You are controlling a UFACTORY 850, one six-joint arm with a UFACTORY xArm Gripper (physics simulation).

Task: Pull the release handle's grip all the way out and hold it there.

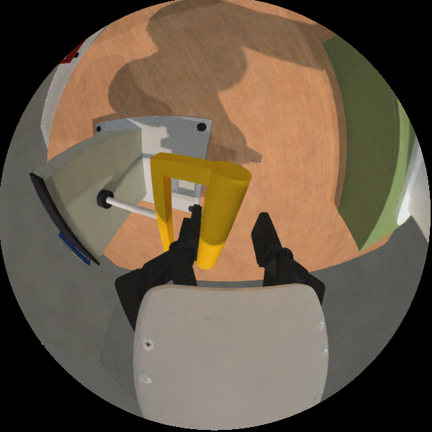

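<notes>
The yellow release handle [161,187] is a rectangular loop with a thick round grip [222,210] on its right side. A thin white rod [132,207] runs from a black collar [105,199] on the pale housing [82,170] to the handle's left bar, and a length of it shows outside the housing. My gripper [228,219] is shut on the grip, with its left finger inside the loop against the grip and its right finger on the outer side. The far side of the grip and the contact at the right finger are hard to see.
The housing stands on a grey base plate [172,131] with black bolts, on a wooden table top [290,110]. A green bin or block [370,125] stands along the right. A white edge with a red part [72,54] shows at upper left. Arm shadows cross the table.
</notes>
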